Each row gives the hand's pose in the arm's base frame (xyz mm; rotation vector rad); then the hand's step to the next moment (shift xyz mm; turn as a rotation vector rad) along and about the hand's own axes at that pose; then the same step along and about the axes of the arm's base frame.
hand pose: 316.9 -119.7 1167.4 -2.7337 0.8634 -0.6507
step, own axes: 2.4 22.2 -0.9 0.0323 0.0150 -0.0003
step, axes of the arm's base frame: -9.7 -19.4 -5.4 0.0161 -0.0310 0.0068
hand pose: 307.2 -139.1 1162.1 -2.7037 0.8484 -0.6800
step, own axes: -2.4 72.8 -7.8 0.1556 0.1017 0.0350
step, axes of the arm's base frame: -40.6 -57.9 -19.1 0.0812 -0.1706 -0.0090
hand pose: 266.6 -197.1 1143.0 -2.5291 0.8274 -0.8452
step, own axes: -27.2 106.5 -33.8 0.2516 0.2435 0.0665
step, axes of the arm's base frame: -83.5 -69.5 -37.5 0.1046 -0.3353 -0.0603
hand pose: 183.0 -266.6 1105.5 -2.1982 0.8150 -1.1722
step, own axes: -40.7 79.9 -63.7 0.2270 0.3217 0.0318
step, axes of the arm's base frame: -93.8 -36.0 -44.8 0.0433 -0.3770 -0.1095
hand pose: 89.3 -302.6 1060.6 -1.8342 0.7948 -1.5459
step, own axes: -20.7 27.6 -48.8 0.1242 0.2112 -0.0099
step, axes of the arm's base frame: -52.8 -5.1 -27.5 -0.0055 -0.2306 -0.0832
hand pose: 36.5 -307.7 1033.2 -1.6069 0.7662 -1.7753
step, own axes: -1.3 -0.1 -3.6 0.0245 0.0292 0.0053
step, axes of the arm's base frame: -3.5 1.1 -1.1 0.0054 -0.0376 -0.0062
